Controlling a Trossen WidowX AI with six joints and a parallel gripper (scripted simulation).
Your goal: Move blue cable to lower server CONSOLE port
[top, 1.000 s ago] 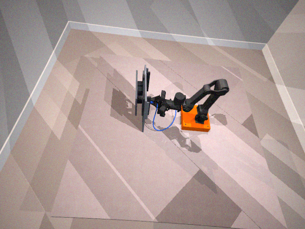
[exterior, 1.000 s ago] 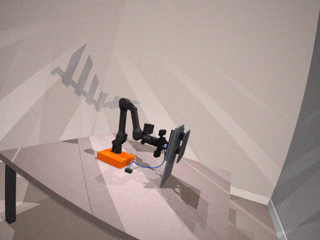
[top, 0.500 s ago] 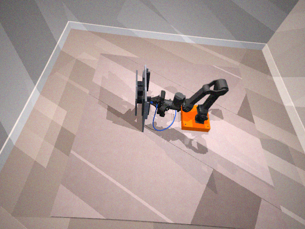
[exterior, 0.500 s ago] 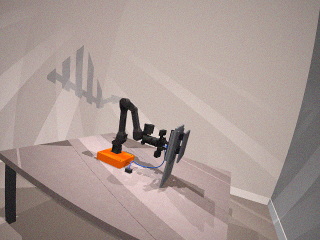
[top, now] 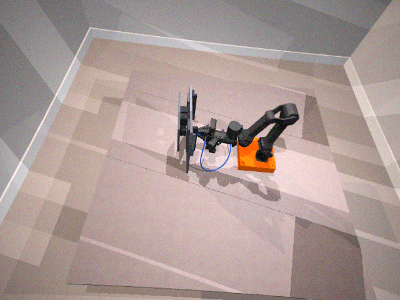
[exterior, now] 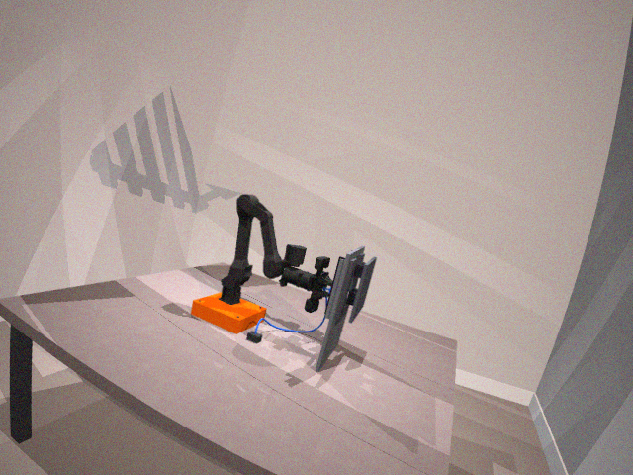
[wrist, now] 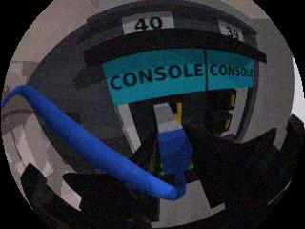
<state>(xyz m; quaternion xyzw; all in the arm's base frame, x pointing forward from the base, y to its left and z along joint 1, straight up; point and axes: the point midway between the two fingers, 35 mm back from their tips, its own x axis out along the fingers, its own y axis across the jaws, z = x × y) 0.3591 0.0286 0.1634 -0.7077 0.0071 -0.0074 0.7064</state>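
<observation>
Now: gripper tip right at the blue plug. Round my gripper tip: black block (20 cm behind, 13 cm to the right, 21 cm below).
</observation>
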